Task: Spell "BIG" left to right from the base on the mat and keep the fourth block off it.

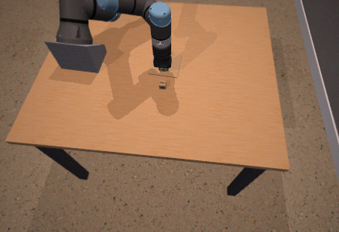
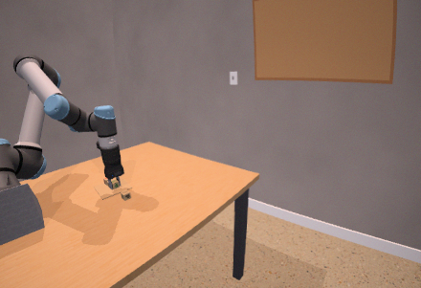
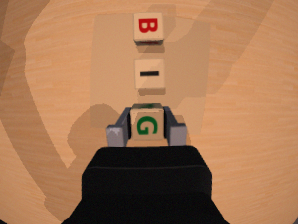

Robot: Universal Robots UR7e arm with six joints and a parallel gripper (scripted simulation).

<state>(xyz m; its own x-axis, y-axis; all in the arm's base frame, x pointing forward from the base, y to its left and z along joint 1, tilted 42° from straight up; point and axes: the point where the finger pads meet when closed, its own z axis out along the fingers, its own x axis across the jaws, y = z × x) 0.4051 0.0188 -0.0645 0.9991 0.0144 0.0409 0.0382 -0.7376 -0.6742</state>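
My hand is 5 cm to the right of the tan mat and 4 cm above it. From my hand the other things lie so: B block 9 cm to the left, 2 cm below.
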